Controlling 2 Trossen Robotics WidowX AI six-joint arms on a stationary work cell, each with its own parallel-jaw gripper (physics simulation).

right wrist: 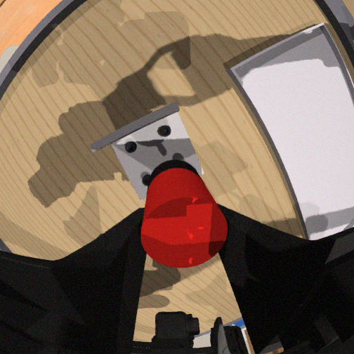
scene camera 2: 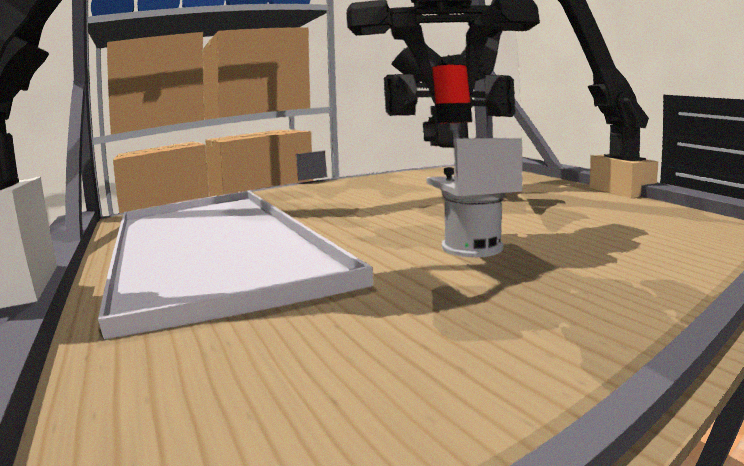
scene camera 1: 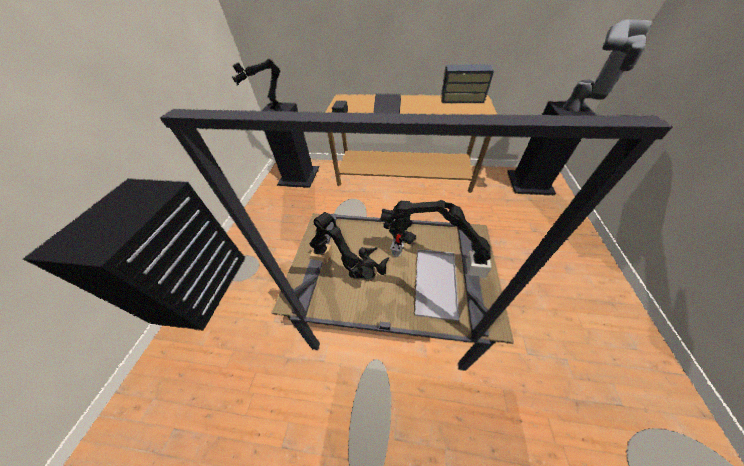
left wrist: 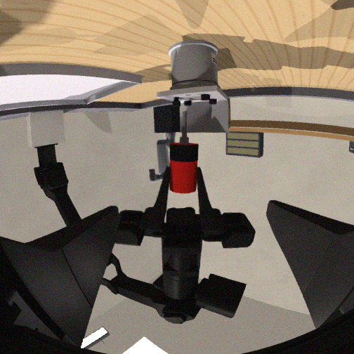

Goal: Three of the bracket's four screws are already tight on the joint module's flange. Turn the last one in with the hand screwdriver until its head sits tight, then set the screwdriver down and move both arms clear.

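Frame: origin at the left arm's base, x left, y ahead, z down, level; millimetres.
Seen in the pictures: left gripper, fingertip midpoint: [scene camera 1: 383, 252]; right gripper, fingertip midpoint: [scene camera 2: 451, 94] [scene camera 1: 398, 240]; left arm's base, origin of the base link: [scene camera 2: 624, 158] [scene camera 1: 320, 249]; right arm's base, origin of the base link: [scene camera 1: 480, 259].
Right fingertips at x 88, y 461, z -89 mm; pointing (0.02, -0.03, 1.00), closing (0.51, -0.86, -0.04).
Note:
Offsets run from my right fingertips to a thing's middle.
The grey joint module @[dy -7, dx +22, dz +118 mm] [scene camera 2: 473, 220] stands upright on the wooden table, with the grey bracket @[dy -7, dx +22, dz +68 mm] [scene camera 2: 488, 165] on its flange. My right gripper [scene camera 2: 450, 95] hangs straight above it, shut on the red handle of the screwdriver @[dy +2, dx +6, dz +19 mm] [scene camera 2: 451, 84], which stands upright. In the left wrist view the screwdriver's shaft [left wrist: 184, 123] reaches to the bracket's screw heads [left wrist: 187, 102]; I cannot tell whether the tip touches. The right wrist view shows three screws [right wrist: 164, 130] on the bracket [right wrist: 158, 147]; the red handle [right wrist: 183, 218] hides the fourth. My left gripper [scene camera 1: 376, 258] is open and empty, low beside the module.
A shallow white tray @[dy +241, dx -142, dz +142 mm] [scene camera 2: 221, 255] lies on the table beside the module, also in scene camera 1 [scene camera 1: 435, 283]. A dark gantry frame [scene camera 1: 412, 122] spans the cell. Shelves with cardboard boxes [scene camera 2: 206, 69] stand behind the table. A black drawer cabinet [scene camera 1: 146, 251] is at the left.

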